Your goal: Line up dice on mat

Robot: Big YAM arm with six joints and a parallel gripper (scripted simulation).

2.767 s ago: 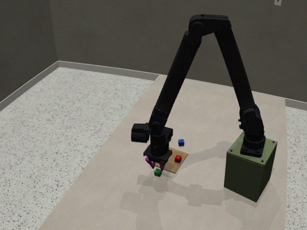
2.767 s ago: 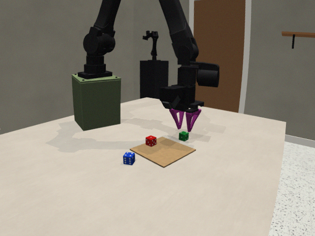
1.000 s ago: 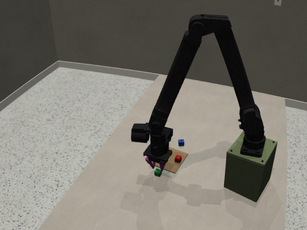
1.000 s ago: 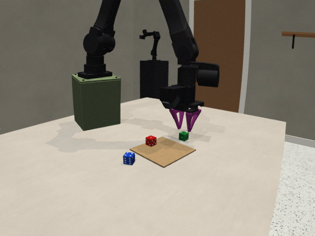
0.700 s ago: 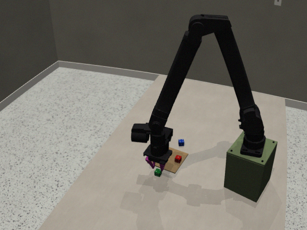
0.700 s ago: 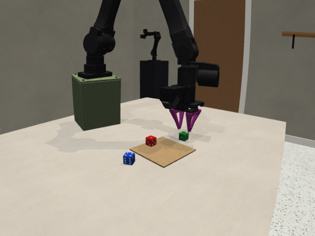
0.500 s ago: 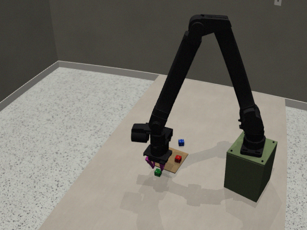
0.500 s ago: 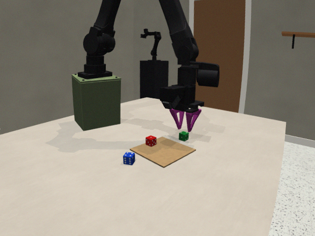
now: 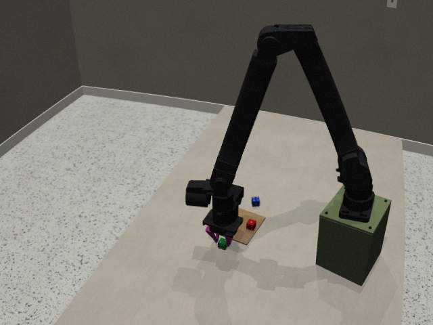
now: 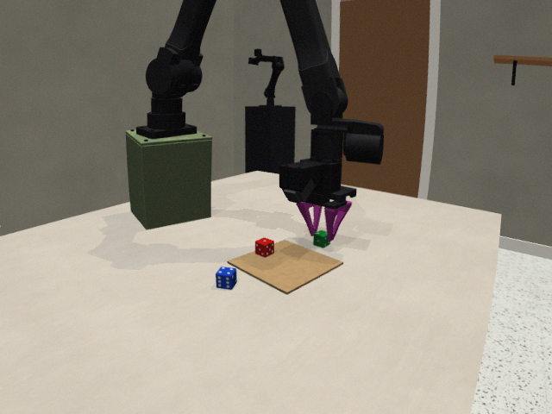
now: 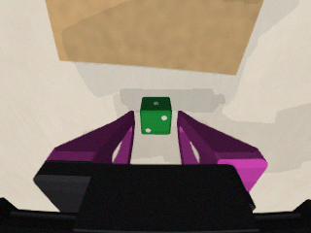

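The green die is 1 cm below my hand. Also, from my hand: blue die (23 cm to the right, 1 cm below, 1 cm behind); tan mat (11 cm to the right, 2 cm below); red die (11 cm to the right, 5 cm behind, 1 cm below).
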